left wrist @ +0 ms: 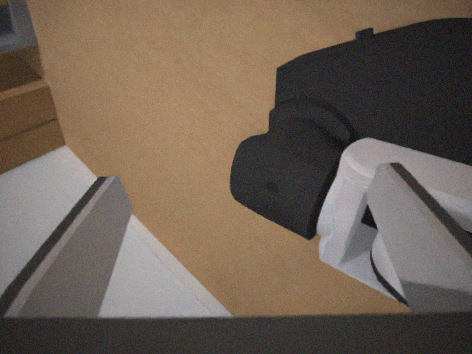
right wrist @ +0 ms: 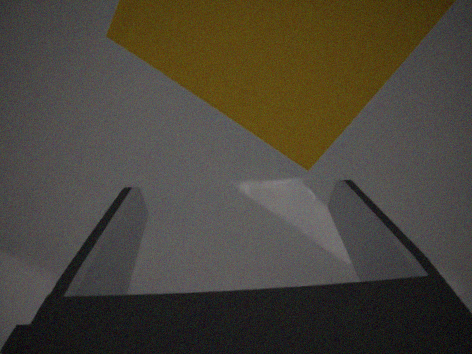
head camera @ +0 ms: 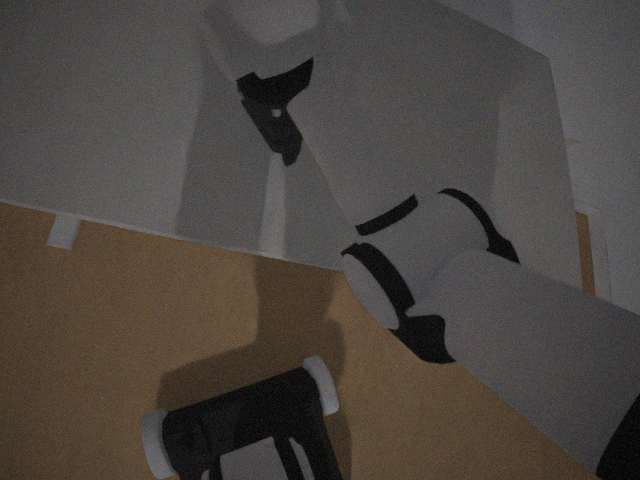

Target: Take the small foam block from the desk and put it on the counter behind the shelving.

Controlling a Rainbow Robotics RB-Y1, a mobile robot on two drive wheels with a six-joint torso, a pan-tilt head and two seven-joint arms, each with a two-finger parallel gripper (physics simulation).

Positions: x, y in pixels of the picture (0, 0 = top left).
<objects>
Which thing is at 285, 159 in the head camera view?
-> My right gripper.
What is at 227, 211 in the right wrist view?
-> A white desk.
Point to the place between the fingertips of my left gripper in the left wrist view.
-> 245, 187
</objects>
